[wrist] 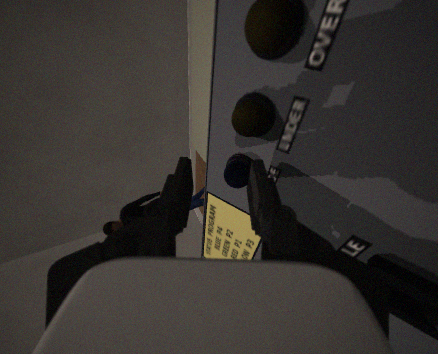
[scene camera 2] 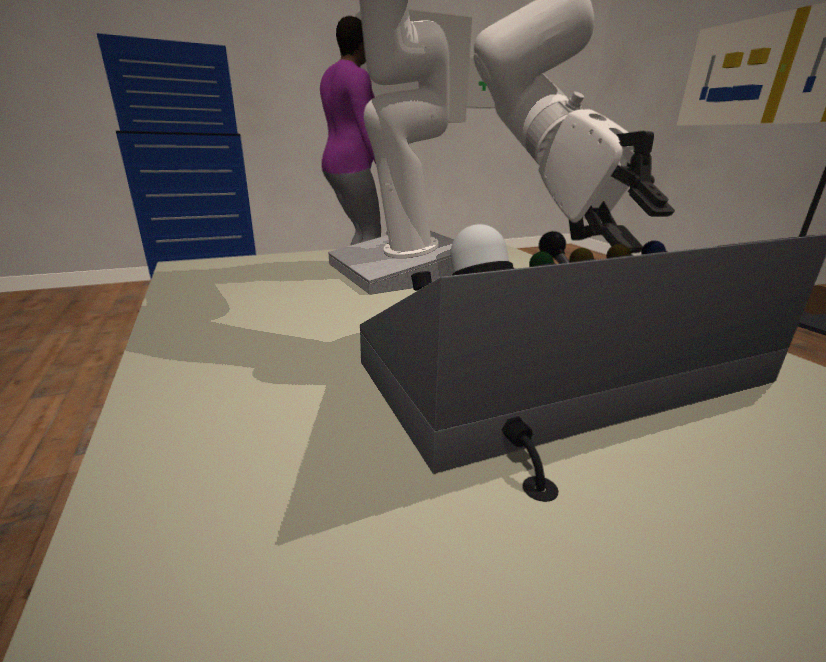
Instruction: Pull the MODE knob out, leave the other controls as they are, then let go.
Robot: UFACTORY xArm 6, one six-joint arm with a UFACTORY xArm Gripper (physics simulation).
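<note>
The dark blue round knob sits near the console's edge. The label beside it is mostly hidden by a finger; its visible end reads like "E", so I cannot fully read MODE. My gripper is open and empty, above the console's far right part in the scene view. In the wrist view the blue knob shows between the fingertips, close to the right finger, which borders its right side. The knob's shaft is hidden.
The grey console stands on the table. Dark yellow knobs stand in line with the blue one. A yellow card lies beside it. A black knob, green knob and white dome rise behind the console's back.
</note>
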